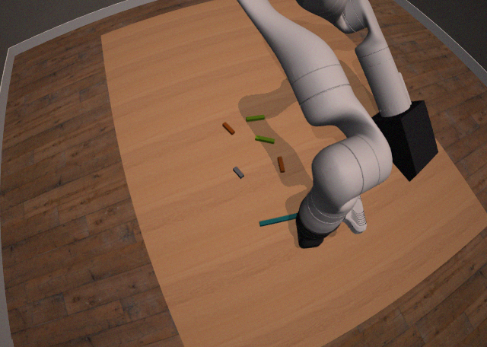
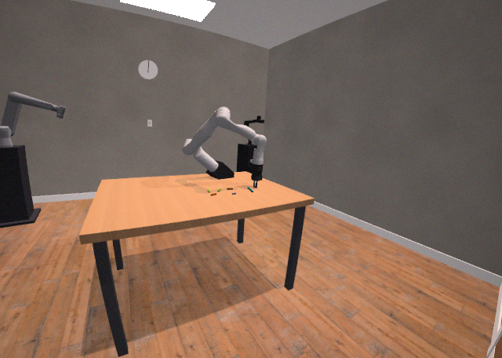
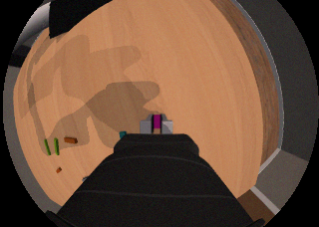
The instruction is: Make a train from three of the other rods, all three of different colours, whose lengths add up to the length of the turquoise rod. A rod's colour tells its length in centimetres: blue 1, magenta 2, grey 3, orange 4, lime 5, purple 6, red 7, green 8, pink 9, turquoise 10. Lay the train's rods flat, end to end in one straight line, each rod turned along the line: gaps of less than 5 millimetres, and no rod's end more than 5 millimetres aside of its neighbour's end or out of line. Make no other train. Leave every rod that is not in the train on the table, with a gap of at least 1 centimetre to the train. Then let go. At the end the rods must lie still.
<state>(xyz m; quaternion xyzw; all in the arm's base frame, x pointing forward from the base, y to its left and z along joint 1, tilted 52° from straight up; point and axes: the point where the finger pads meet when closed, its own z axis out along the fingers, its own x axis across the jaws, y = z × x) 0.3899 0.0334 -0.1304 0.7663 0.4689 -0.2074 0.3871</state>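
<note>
The magenta rod lies 1 cm below my hand. The rest, counted from my hand: turquoise rod: 8 cm to the right, 4 cm ahead, 1 cm below; grey rod: 23 cm to the right, 5 cm ahead, 1 cm below.
</note>
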